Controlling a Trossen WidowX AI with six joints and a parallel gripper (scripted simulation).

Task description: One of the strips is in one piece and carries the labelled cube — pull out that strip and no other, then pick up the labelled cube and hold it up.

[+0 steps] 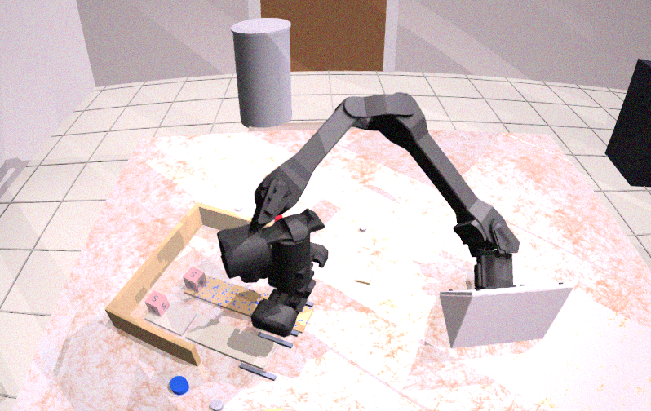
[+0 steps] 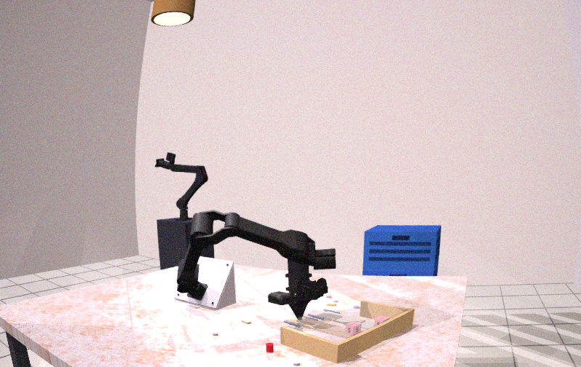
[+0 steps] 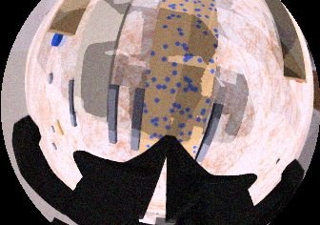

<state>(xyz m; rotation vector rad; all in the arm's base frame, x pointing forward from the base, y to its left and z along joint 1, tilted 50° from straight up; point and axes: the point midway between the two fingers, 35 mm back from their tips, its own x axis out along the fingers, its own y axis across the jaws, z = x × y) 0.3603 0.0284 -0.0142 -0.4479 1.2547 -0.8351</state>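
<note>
Right now my gripper tip is 10 cm short of the beige strip and 6 cm to the right of it. The rest, counted from my gripper tip: blue disc: 17 cm ahead, 16 cm to the left; then red cylinder: 5 cm ahead, 25 cm to the right, 1 cm above; then tan chip: 12 cm behind, 9 cm to the right.
</note>
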